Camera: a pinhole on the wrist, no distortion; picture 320 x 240 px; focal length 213.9 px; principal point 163.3 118.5 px. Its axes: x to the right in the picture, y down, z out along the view. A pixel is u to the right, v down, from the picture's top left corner.
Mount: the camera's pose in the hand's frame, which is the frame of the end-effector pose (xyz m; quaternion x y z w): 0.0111 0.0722 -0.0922 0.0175 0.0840 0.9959 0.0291
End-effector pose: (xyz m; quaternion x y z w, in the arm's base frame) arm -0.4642 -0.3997 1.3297 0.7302 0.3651 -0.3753 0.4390
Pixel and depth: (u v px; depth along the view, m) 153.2 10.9 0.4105
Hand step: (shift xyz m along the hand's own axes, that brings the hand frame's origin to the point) 0.0581 0.3425 0.2769
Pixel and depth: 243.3 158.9 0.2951
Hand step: -0.0904 0.0731 0.2112
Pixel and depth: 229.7 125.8 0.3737
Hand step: -0.0905 0.1289 0.2816
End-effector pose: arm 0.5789 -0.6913 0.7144 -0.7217 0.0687 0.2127 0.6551
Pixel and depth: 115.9 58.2 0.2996
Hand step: 0.0939 0.2011 0.1868
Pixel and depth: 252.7 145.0 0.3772
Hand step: -0.1338 0.0985 0.2920
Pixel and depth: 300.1 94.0 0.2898
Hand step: -0.1605 0.1643 0.1933
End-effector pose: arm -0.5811 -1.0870 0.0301 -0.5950 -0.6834 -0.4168 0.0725
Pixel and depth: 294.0 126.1 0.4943
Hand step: -0.2716 0.1555 0.4068
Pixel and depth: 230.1 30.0 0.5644
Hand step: -0.1295 0.4066 0.4299
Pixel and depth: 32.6 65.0 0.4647
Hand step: 0.3193 0.2466 0.3376
